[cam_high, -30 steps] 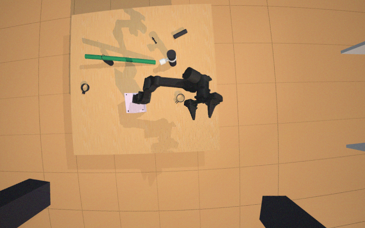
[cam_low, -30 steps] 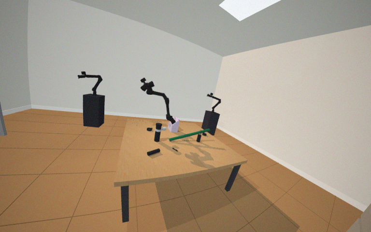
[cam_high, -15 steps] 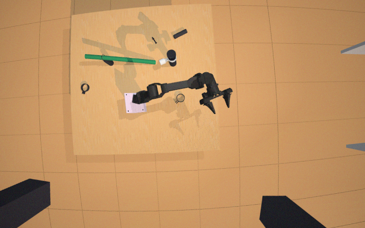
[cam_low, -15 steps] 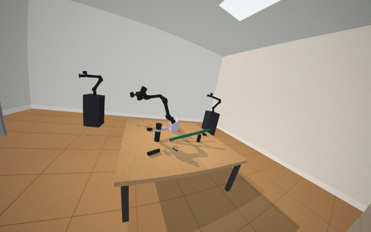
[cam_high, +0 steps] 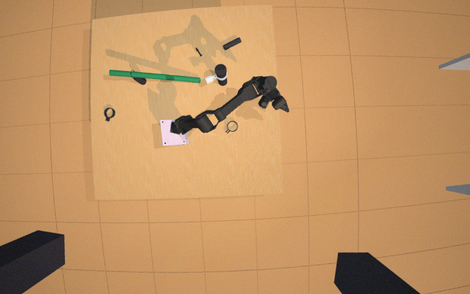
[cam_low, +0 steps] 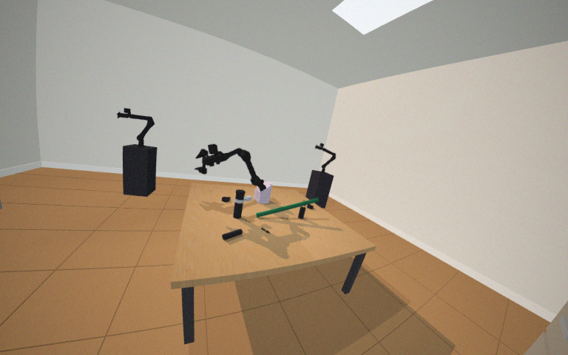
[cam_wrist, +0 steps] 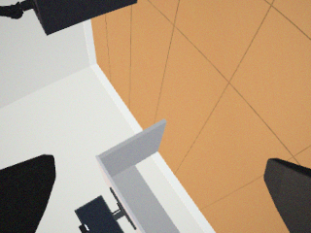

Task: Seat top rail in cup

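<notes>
Right now my gripper tip is 41 cm to the right of the white rail-end cup, 18 cm short of it and 18 cm above it. Also, from my gripper tip: black cylinder: 47 cm ahead, 31 cm to the left, 30 cm below; then small dark line post: 89 cm to the left, 21 cm below, 19 cm ahead; then small black bolt: 52 cm to the left, 40 cm ahead, 31 cm below.
</notes>
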